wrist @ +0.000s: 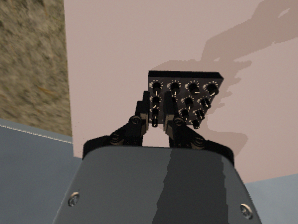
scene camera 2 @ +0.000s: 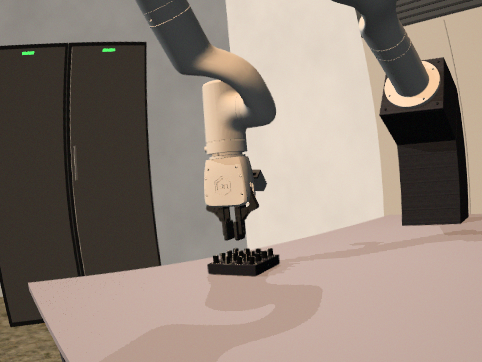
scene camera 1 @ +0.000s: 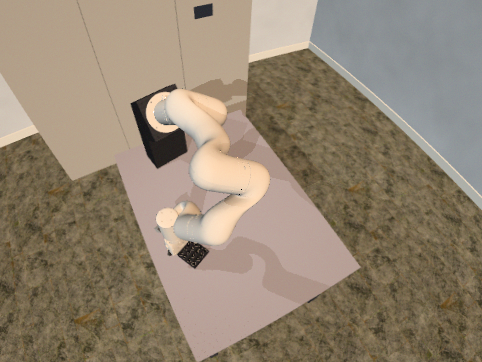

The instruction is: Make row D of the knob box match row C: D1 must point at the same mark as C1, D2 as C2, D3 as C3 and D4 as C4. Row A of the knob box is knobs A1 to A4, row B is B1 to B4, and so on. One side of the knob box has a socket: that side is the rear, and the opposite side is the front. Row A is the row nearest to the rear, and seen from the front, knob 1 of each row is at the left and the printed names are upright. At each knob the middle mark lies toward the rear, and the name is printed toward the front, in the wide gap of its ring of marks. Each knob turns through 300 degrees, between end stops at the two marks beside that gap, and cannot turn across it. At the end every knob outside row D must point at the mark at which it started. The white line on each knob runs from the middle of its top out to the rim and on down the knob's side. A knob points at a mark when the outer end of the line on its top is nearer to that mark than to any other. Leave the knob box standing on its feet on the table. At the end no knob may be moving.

Labels:
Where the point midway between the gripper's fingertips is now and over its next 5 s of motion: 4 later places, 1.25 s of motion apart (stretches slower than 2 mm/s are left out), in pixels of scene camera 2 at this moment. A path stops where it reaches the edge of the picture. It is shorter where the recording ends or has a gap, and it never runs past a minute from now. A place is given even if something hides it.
My gripper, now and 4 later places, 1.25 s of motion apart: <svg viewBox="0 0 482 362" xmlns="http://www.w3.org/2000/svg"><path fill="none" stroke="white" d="M234 239L224 235L212 233L215 251L215 258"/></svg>

